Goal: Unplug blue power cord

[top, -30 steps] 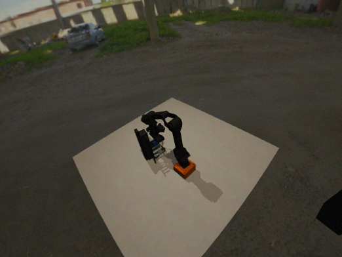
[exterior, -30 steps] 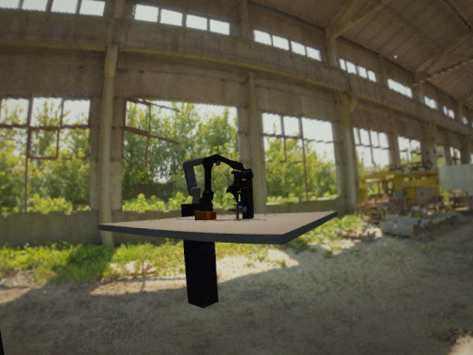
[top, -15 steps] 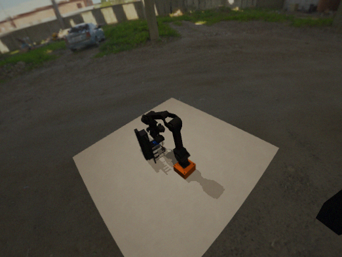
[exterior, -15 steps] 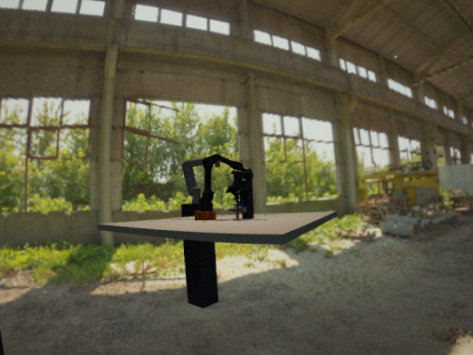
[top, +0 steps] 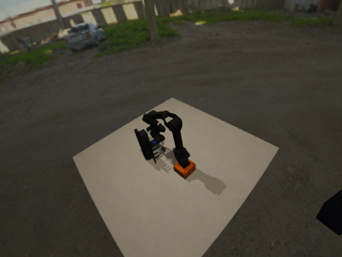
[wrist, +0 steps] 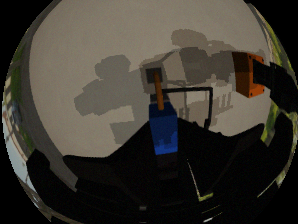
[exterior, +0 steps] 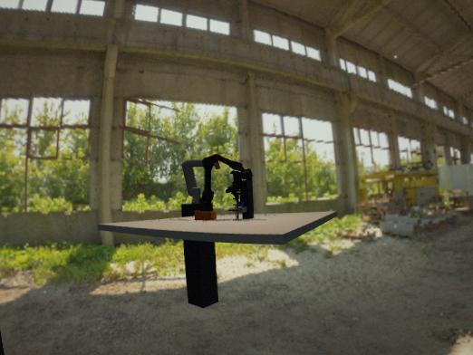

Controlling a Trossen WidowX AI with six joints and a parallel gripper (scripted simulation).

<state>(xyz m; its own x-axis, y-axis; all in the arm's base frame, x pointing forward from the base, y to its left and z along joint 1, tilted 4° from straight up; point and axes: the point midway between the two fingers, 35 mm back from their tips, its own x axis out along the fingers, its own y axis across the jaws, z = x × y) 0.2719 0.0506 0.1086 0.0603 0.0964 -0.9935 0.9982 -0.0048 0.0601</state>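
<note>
The blue plug is 3 cm to the left of my gripper tip.
</note>
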